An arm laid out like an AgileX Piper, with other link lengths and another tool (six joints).
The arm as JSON. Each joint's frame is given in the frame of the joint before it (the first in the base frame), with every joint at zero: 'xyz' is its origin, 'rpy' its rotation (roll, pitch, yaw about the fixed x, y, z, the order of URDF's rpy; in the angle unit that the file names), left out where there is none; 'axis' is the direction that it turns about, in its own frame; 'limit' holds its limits. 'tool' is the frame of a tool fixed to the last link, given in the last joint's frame.
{
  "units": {
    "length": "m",
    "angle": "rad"
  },
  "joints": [
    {
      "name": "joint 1",
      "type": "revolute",
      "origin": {
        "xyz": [
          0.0,
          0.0,
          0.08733
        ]
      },
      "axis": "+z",
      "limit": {
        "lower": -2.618,
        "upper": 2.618
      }
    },
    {
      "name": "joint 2",
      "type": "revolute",
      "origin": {
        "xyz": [
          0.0,
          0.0,
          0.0
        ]
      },
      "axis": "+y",
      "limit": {
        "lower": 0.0,
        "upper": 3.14
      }
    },
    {
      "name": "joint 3",
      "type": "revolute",
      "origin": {
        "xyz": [
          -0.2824,
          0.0,
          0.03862
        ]
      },
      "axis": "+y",
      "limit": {
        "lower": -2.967,
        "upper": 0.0
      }
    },
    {
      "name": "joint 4",
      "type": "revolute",
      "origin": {
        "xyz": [
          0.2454,
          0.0,
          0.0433
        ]
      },
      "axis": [
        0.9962,
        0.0,
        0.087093
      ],
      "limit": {
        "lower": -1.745,
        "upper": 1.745
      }
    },
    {
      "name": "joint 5",
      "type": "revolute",
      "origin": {
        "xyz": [
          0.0,
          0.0,
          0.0
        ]
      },
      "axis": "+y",
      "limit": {
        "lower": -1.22,
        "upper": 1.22
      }
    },
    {
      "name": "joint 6",
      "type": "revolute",
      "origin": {
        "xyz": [
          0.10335,
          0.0,
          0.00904
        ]
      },
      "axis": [
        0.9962,
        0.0,
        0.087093
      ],
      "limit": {
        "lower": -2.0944,
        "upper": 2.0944
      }
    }
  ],
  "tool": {
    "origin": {
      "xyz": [
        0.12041,
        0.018,
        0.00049
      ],
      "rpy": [
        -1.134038,
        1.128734,
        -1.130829
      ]
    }
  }
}
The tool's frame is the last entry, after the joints.
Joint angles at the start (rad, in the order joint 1, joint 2, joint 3, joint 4, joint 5, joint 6):
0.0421, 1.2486, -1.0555, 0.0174, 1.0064, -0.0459
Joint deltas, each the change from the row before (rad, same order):
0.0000, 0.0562, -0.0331, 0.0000, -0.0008, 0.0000
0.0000, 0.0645, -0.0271, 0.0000, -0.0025, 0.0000
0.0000, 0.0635, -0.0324, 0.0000, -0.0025, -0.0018
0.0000, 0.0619, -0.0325, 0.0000, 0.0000, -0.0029
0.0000, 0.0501, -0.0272, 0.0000, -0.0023, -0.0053
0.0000, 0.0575, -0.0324, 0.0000, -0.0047, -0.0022
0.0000, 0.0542, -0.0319, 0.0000, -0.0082, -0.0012
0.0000, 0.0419, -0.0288, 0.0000, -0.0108, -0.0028
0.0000, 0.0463, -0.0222, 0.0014, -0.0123, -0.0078
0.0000, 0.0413, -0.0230, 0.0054, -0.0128, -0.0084
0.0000, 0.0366, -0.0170, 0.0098, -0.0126, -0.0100
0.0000, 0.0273, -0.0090, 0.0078, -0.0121, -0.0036
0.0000, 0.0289, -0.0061, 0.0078, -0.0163, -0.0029
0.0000, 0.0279, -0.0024, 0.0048, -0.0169, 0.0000
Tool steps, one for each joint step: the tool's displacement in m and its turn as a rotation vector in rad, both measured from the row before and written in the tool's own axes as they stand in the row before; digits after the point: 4 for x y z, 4 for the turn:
-0.0058, -0.0033, 0.0102, -0.0093, 0.0202, 0.0013
-0.0031, -0.0023, 0.0142, -0.0146, 0.0316, 0.0021
-0.0047, -0.0031, 0.0135, -0.0122, 0.0259, -0.0001
-0.0041, -0.0028, 0.0134, -0.0127, 0.0266, -0.0012
-0.0038, -0.0026, 0.0111, -0.0093, 0.0186, -0.0040
-0.0050, -0.0033, 0.0131, -0.0089, 0.0184, -0.0009
-0.0056, -0.0035, 0.0127, -0.0061, 0.0127, -0.0002
-0.0063, -0.0037, 0.0096, -0.0012, 0.0021, -0.0025
-0.0035, -0.0024, 0.0126, -0.0068, 0.0101, -0.0060
-0.0047, -0.0020, 0.0110, -0.0067, 0.0030, -0.0043
-0.0034, -0.0006, 0.0106, -0.0103, 0.0027, -0.0027
-0.0018, -0.0001, 0.0087, -0.0079, 0.0027, 0.0024
-0.0012, 0.0000, 0.0100, -0.0076, 0.0031, 0.0035
0.0003, 0.0000, 0.0103, -0.0062, 0.0061, 0.0047

